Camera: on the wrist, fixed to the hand. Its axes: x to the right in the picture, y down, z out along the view.
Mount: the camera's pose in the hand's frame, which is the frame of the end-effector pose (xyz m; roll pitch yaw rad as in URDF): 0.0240 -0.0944 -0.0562 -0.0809 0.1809 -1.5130
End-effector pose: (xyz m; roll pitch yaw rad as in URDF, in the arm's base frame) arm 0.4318 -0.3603 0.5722 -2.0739 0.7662 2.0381
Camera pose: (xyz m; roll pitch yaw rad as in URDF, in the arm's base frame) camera 0.3930 -0.2752 0.6347 -1.9644 -0.6985 2.4632
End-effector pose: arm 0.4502 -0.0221 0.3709 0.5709 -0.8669 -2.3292
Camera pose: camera 0.3524 -0.0540 0.3256 0.9382 0.4095 3.0353
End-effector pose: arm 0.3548 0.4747 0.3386 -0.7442 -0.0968 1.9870
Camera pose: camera 0.4444 0.5380 0.3634 -0.0127 -0.5655 0.4222
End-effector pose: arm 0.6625 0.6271 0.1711 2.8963 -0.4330 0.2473
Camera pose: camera 0.6450 0.7312 0.2098 2.6141 0.0342 1.7396
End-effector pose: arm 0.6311 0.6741 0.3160 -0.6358 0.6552 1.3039
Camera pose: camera 0.7433 0.6700 0.3100 -0.8139 -0.3183 0.0680
